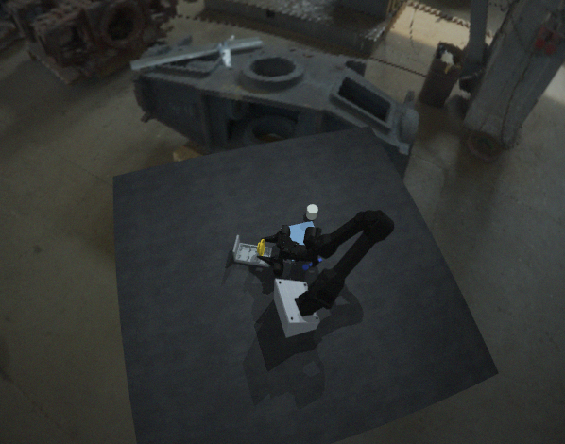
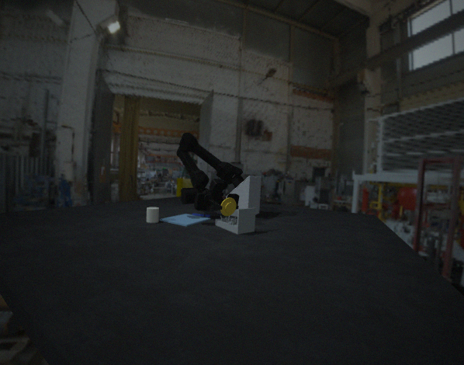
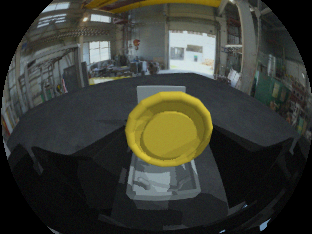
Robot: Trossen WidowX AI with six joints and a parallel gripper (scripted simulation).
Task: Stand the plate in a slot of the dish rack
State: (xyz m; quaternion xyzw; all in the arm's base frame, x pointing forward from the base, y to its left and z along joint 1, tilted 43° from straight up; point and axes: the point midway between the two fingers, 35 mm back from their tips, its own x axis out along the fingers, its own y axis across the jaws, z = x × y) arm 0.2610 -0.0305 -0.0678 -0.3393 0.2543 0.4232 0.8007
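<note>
My gripper tip is 40 mm above the dish rack, 20 mm to the right of it and 10 mm short of it. Also, from my gripper tip: light blue mat 180 mm to the right, 70 mm below, 10 mm ahead; blue spoon 170 mm to the right, 100 mm behind, 60 mm below; yellow plate 10 mm to the right.
</note>
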